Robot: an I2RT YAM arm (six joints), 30 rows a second.
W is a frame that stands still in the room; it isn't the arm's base.
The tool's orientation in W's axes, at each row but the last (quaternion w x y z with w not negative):
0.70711 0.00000 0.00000 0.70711
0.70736 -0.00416 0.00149 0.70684
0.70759 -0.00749 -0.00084 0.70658
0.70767 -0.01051 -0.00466 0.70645
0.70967 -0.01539 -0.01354 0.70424
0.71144 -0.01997 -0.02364 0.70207
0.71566 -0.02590 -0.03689 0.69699
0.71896 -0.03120 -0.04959 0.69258
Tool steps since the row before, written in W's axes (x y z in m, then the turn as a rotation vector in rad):
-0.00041 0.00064 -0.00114 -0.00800 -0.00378 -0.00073
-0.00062 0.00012 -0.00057 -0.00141 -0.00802 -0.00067
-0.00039 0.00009 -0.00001 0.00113 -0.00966 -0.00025
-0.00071 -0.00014 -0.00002 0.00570 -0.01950 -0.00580
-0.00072 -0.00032 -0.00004 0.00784 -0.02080 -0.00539
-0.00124 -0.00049 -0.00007 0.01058 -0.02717 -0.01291
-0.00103 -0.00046 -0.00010 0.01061 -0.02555 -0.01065
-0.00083 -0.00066 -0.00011 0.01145 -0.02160 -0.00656
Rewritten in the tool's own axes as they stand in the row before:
0.00064 0.00041 -0.00114 -0.00378 0.00800 -0.00073
0.00012 0.00062 -0.00057 -0.00802 0.00141 -0.00073
0.00009 0.00039 0.00000 -0.00966 -0.00114 -0.00035
-0.00014 0.00071 -0.00001 -0.01944 -0.00561 -0.00608
-0.00033 0.00072 -0.00001 -0.02073 -0.00777 -0.00576
-0.00051 0.00124 0.00001 -0.02710 -0.01013 -0.01341
-0.00049 0.00102 0.00000 -0.02544 -0.01031 -0.01118
-0.00069 0.00081 0.00000 -0.02135 -0.01146 -0.00731

